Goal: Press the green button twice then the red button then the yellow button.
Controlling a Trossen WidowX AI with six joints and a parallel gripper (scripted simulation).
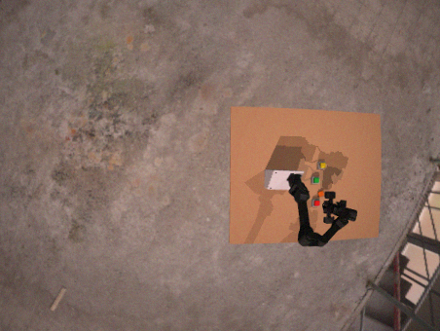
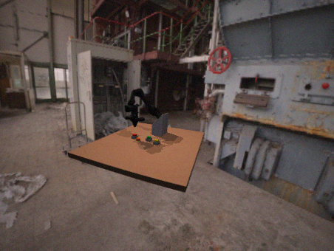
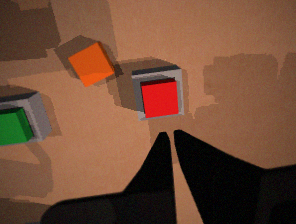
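Right now my gripper tip is 250 mm to the right of the yellow button and 80 mm above it. Round my gripper tip: red button (80 mm below); then green button (30 mm behind, 150 mm to the left, 80 mm below).
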